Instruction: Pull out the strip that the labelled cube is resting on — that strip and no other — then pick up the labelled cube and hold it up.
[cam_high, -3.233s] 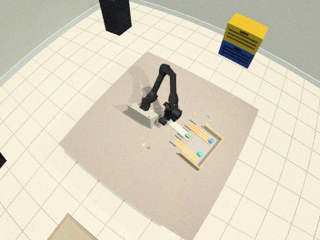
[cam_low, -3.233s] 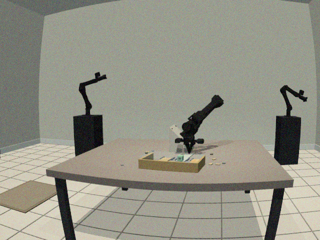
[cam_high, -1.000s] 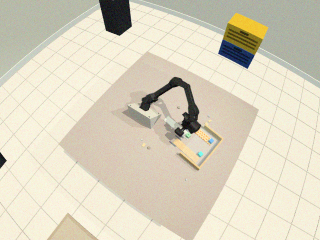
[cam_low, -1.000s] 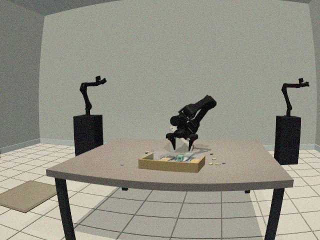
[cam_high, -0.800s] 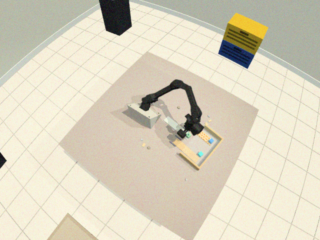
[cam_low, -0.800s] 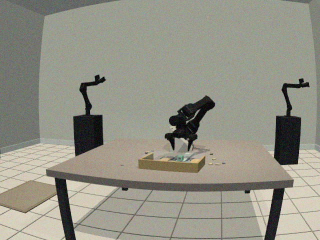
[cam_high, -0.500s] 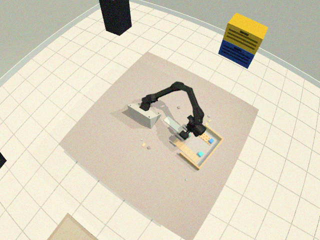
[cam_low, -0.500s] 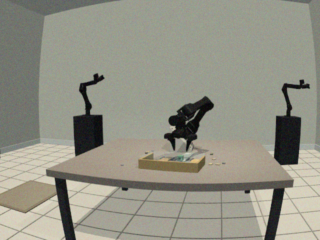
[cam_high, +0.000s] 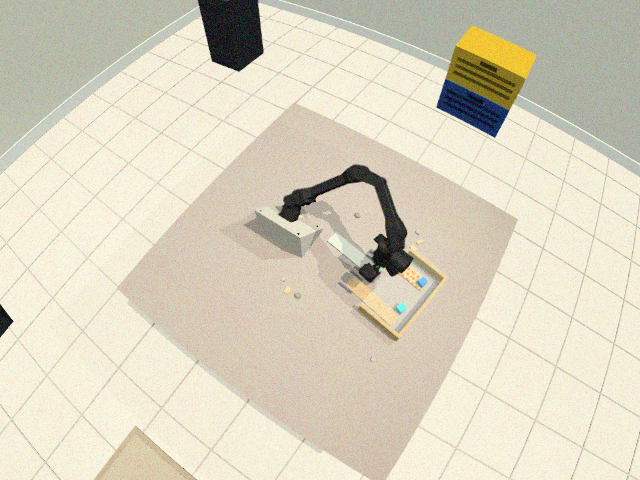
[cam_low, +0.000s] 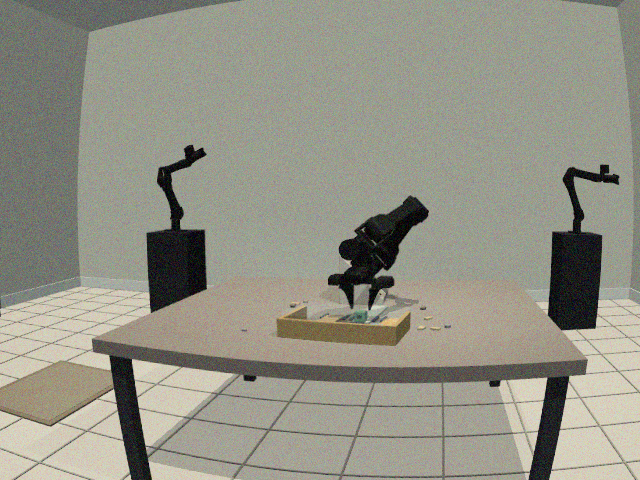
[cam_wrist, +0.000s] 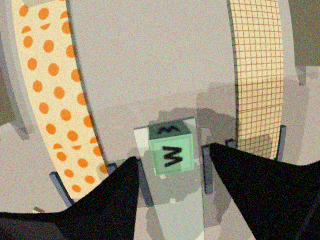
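Now: the labelled cube 2 cm below my gripper tip.
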